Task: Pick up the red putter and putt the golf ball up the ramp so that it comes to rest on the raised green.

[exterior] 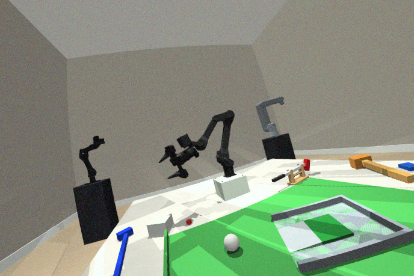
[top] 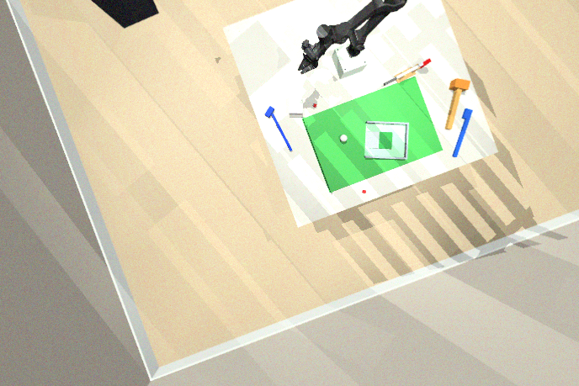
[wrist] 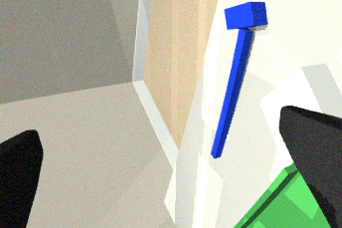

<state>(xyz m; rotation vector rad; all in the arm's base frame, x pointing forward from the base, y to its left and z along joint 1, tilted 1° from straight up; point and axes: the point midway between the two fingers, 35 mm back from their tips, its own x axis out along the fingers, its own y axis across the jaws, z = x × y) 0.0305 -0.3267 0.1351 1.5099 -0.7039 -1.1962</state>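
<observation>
The wooden stool lies 63 cm to the left of my gripper tip, 19 cm below it and 19 cm ahead of it. Also, from my gripper tip: white block 20 cm below, 10 cm ahead, 6 cm to the right; white golf ball 39 cm ahead, 20 cm below, 13 cm to the left.
</observation>
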